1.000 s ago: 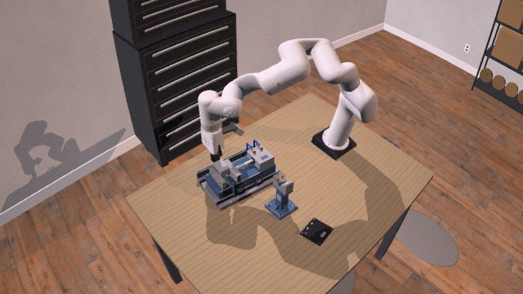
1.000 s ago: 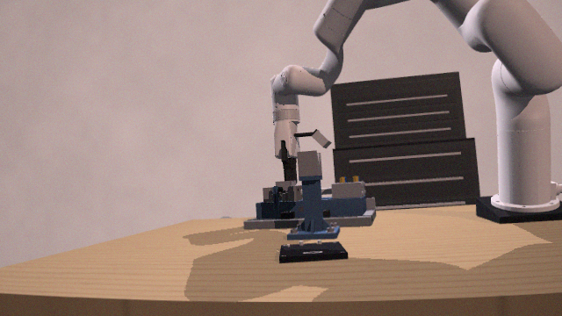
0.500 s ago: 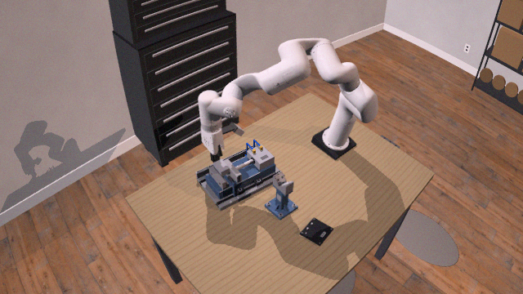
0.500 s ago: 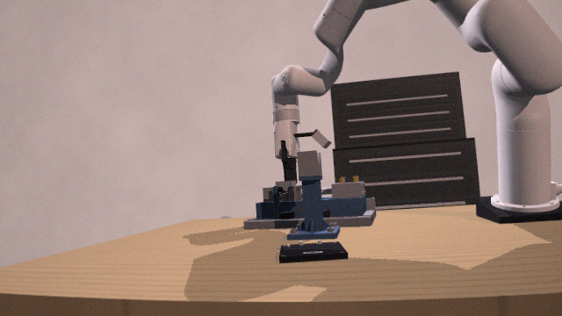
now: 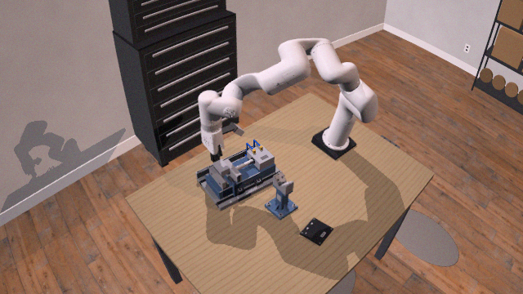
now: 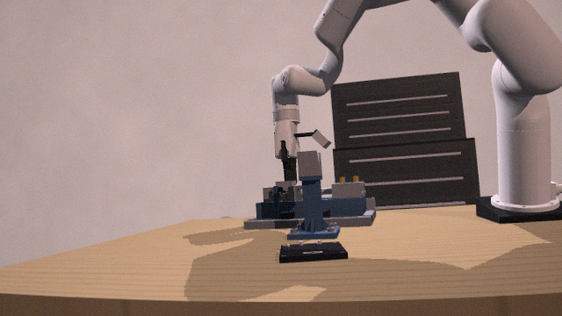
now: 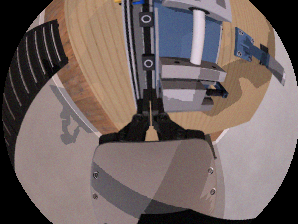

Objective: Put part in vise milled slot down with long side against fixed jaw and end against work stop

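Now: the part 5 cm to the left of my hand, 3 cm below it and 1 cm ahead of it. Also, from my hand: air cylinder (15 cm behind, 10 cm to the left, 4 cm below); white cylinder rod (8 cm to the left, 7 cm behind, 4 cm below).
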